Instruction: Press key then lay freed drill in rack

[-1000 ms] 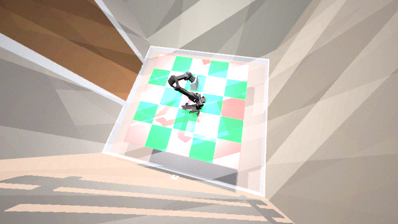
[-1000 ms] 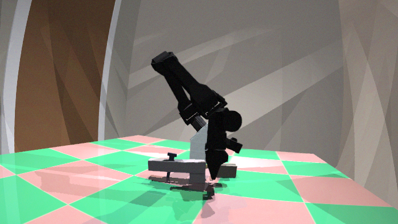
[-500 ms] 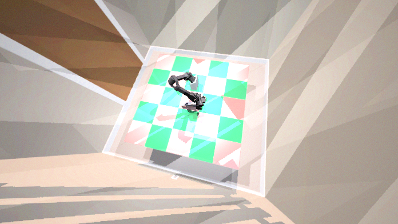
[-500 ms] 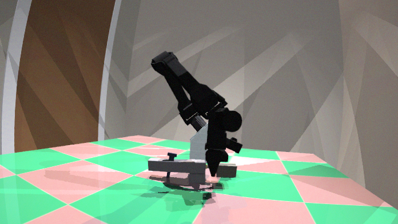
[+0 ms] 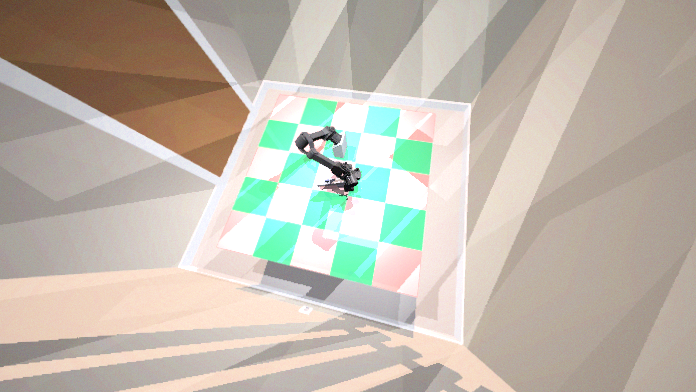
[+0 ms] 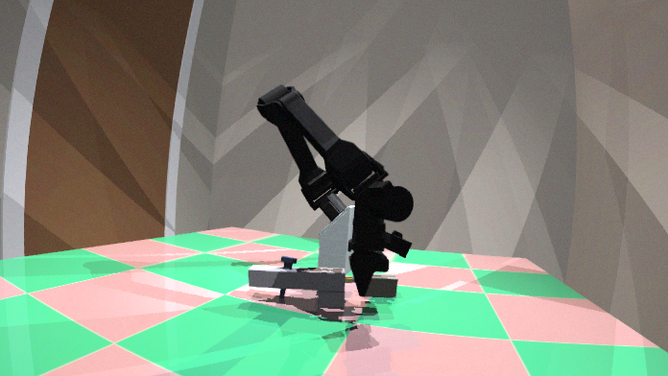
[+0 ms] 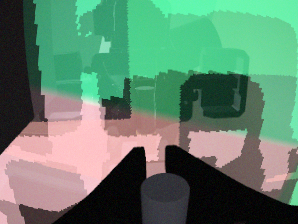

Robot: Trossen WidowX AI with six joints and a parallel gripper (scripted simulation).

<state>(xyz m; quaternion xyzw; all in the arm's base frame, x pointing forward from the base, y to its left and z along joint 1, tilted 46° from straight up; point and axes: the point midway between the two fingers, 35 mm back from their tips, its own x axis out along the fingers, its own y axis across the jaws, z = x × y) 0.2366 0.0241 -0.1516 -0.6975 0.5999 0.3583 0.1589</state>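
The drill lies 2 cm ahead of my gripper tip, 5 cm to the right of it and 3 cm above it. Round my gripper tip: rack: 9 cm behind, 2 cm to the left; key: 4 cm ahead, 14 cm to the right, 3 cm above.
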